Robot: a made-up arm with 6 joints. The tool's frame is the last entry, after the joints.
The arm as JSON. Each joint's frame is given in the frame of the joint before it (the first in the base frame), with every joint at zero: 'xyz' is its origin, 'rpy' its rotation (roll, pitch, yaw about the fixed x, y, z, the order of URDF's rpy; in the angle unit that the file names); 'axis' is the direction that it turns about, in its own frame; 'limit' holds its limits. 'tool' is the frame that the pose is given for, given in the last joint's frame.
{
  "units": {
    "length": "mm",
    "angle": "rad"
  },
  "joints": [
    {
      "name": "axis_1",
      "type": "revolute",
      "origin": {
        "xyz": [
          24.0,
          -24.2,
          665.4
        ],
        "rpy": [
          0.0,
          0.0,
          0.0
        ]
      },
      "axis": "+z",
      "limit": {
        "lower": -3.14,
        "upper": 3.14
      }
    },
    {
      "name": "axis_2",
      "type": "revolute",
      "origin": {
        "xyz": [
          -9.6,
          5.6,
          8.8
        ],
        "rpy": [
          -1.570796,
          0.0,
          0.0
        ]
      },
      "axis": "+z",
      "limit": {
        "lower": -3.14,
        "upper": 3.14
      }
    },
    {
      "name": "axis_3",
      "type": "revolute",
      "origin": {
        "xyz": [
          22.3,
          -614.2,
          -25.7
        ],
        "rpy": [
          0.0,
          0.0,
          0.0
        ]
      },
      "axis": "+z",
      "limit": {
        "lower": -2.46,
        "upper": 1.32
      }
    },
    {
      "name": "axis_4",
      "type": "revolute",
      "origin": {
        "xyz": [
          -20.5,
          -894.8,
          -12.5
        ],
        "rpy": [
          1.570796,
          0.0,
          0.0
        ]
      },
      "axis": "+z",
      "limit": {
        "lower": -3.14,
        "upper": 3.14
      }
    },
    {
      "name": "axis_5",
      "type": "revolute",
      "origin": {
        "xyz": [
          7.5,
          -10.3,
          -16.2
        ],
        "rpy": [
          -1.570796,
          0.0,
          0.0
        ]
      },
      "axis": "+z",
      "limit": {
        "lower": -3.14,
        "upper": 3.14
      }
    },
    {
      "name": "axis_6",
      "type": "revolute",
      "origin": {
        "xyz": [
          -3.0,
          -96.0,
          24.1
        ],
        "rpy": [
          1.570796,
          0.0,
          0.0
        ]
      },
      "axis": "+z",
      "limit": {
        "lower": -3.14,
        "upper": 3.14
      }
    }
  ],
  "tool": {
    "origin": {
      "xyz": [
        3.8,
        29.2,
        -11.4
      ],
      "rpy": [
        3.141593,
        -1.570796,
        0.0
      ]
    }
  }
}
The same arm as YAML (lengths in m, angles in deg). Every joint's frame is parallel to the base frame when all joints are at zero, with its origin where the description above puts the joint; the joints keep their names.
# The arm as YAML. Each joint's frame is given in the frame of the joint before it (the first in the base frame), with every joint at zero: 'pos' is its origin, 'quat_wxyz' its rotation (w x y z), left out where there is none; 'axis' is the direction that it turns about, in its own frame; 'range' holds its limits. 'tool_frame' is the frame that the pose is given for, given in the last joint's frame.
length_unit: m
angle_unit: deg
joints:
  - joint: axis_1
    pos: [0.024, -0.0242, 0.6654]
    axis: [0.0, 0.0, 1.0]
    range: [-179.91, 179.91]
  - joint: axis_2
    pos: [-0.0096, 0.0056, 0.0088]
    axis: [0.0, 1.0, 0.0]
    range: [-179.91, 179.91]
  - joint: axis_3
    pos: [0.0223, -0.0257, 0.6142]
    axis: [0.0, 1.0, 0.0]
    range: [-140.95, 75.63]
  - joint: axis_4
    pos: [-0.0205, -0.0125, 0.8948]
    axis: [0.0, 0.0, 1.0]
    range: [-179.91, 179.91]
  - joint: axis_5
    pos: [0.0075, -0.0103, -0.0162]
    axis: [0.0, 1.0, 0.0]
    range: [-179.91, 179.91]
  - joint: axis_6
    pos: [-0.003, 0.0241, 0.096]
    axis: [0.0, 0.0, 1.0]
    range: [-179.91, 179.91]
tool_frame:
  pos: [0.0038, 0.0292, -0.0114]
  quat_wxyz: [0.0, 0.707107, 0.0, 0.707107]

